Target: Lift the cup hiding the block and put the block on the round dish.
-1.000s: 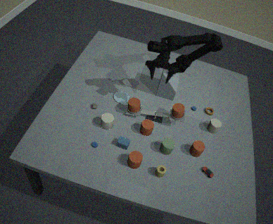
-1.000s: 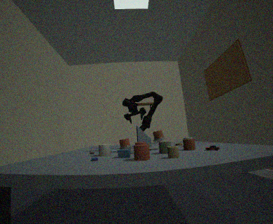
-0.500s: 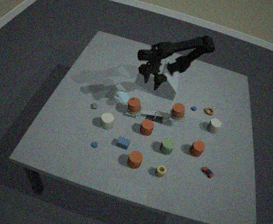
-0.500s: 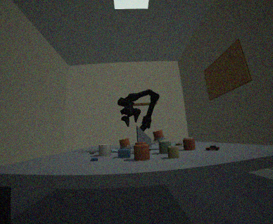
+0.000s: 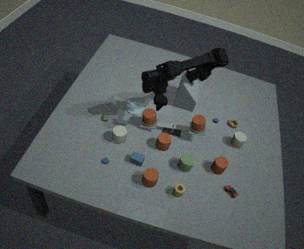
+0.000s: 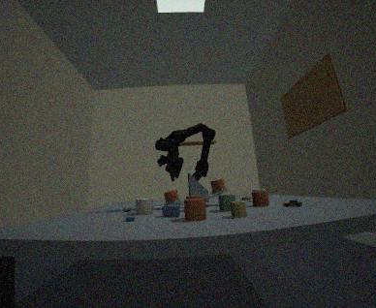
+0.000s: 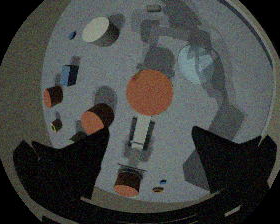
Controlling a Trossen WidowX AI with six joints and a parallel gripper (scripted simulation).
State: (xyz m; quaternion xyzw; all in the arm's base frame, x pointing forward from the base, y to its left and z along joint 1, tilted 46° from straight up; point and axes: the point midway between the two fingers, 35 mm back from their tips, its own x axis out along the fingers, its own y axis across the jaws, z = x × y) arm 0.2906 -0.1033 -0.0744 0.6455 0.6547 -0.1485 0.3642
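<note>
The greenish block lies 110 mm below my gripper tip, 20 mm to the right of it and 10 mm ahead of it. The rest, counted from my gripper tip: blue box (260 mm ahead, 130 mm below, 10 mm to the right); pale blue round dish (150 mm below, 120 mm to the right, 80 mm behind).
</note>
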